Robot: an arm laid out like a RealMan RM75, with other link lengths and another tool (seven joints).
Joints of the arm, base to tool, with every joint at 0 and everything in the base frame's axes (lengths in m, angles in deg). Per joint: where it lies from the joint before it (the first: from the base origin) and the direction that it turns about. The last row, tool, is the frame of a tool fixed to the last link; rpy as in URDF.
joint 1: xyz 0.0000 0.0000 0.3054 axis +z
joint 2: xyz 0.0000 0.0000 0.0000 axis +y
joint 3: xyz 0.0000 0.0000 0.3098 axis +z
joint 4: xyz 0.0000 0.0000 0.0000 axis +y
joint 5: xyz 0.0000 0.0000 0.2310 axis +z
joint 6: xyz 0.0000 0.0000 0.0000 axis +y
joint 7: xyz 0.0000 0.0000 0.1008 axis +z
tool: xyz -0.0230 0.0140 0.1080 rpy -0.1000 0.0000 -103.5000
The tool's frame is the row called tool.
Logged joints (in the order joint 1, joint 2, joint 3, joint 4, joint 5, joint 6, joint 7), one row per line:
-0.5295 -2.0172 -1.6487 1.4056 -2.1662 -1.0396 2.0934
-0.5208 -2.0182 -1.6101 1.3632 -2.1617 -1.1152 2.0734
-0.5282 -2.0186 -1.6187 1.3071 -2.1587 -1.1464 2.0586
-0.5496 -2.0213 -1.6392 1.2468 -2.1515 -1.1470 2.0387
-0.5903 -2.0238 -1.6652 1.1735 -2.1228 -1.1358 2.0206
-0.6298 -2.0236 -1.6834 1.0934 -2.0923 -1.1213 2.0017
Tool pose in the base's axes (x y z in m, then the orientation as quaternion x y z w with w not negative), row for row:
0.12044 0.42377 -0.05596 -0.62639 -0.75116 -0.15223 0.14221
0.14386 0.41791 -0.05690 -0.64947 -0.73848 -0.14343 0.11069
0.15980 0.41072 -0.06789 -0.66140 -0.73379 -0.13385 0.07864
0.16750 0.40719 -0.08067 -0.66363 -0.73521 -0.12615 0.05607
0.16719 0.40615 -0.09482 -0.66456 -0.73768 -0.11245 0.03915
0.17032 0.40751 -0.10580 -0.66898 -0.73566 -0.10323 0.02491
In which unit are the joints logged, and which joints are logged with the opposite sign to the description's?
The joints are logged in radians. Opposite sign: joint 1, joint 2, joint 4.
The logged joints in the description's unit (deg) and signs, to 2 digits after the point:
30.34 115.58 -94.46 -80.53 -124.11 -59.56 119.94
29.84 115.63 -92.25 -78.11 -123.86 -63.90 118.80
30.26 115.66 -92.74 -74.89 -123.68 -65.68 117.95
31.49 115.81 -93.92 -71.44 -123.27 -65.72 116.81
33.82 115.96 -95.41 -67.24 -121.63 -65.08 115.77
36.08 115.94 -96.45 -62.65 -119.88 -64.25 114.69

